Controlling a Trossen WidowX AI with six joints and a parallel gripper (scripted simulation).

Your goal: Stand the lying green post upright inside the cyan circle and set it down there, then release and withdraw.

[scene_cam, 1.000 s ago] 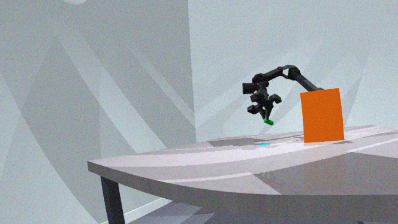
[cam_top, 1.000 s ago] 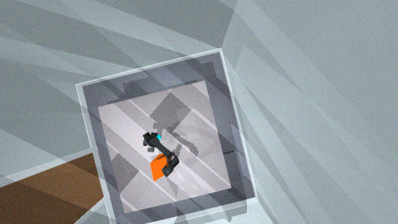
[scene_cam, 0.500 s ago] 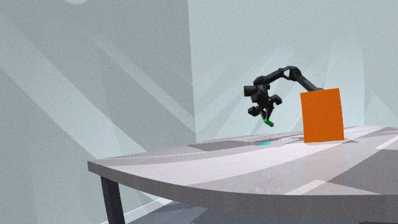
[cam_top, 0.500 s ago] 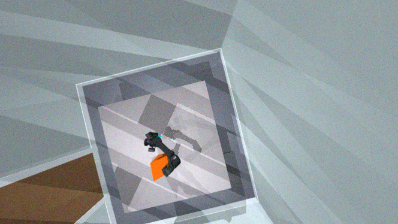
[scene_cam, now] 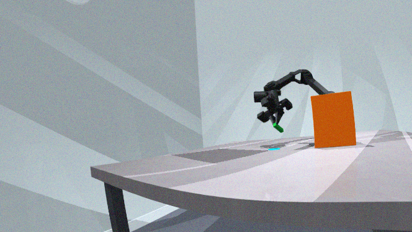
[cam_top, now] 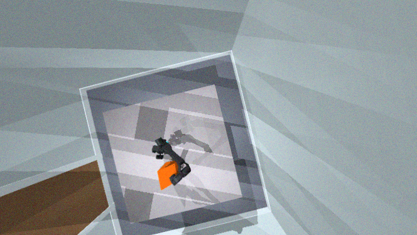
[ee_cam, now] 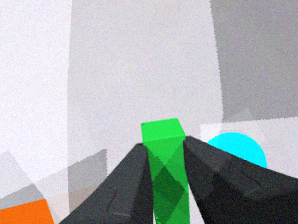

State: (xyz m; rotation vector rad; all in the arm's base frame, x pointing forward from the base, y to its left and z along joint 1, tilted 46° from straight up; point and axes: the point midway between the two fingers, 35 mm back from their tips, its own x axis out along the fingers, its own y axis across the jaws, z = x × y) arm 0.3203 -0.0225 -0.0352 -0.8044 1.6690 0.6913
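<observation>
Right now the cyan circle is 11 cm below my gripper tip, 3 cm to the right of it and 2 cm ahead of it. From my gripper tip the other things lie so: green post (2 cm to the right, 1 cm below, 1 cm behind).
</observation>
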